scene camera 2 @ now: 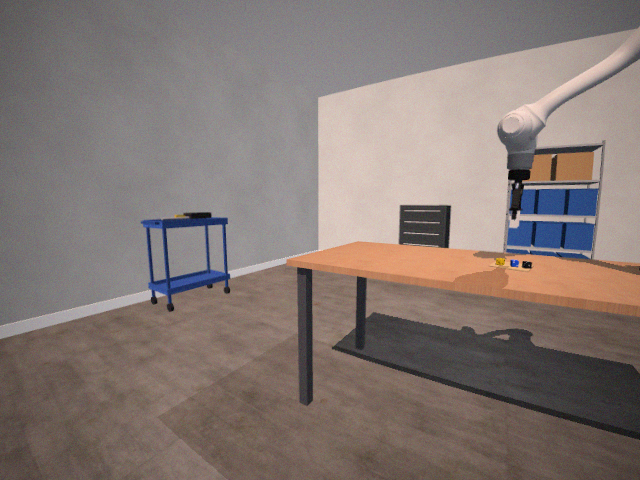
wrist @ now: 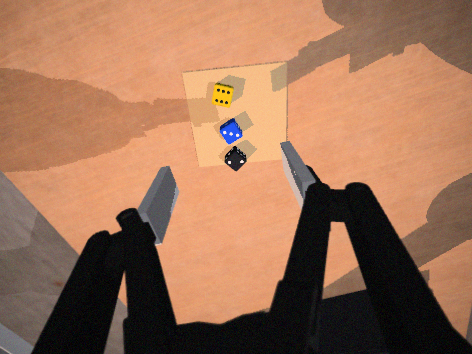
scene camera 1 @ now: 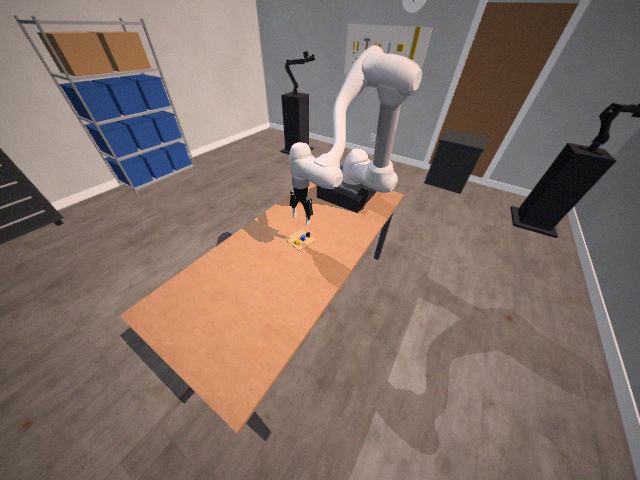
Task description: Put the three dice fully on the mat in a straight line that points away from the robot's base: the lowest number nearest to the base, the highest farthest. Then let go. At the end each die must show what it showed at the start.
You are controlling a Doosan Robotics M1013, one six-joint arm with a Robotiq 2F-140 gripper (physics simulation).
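The mat lies on the table with the three dice in a roughly straight row. The black die shows two on top and is nearest the base. Its outline overlaps the mat's near edge in the wrist view; I cannot tell whether its underside is fully on the mat. The blue die shows three, in the middle. The yellow die shows six and is farthest. My gripper is open and empty, above the dice.
The wooden table carries the mat; the arm's dark base mount stands at its far end in scene camera 1. A shelf rack with bins, a blue cart and dark pedestals stand away from the table.
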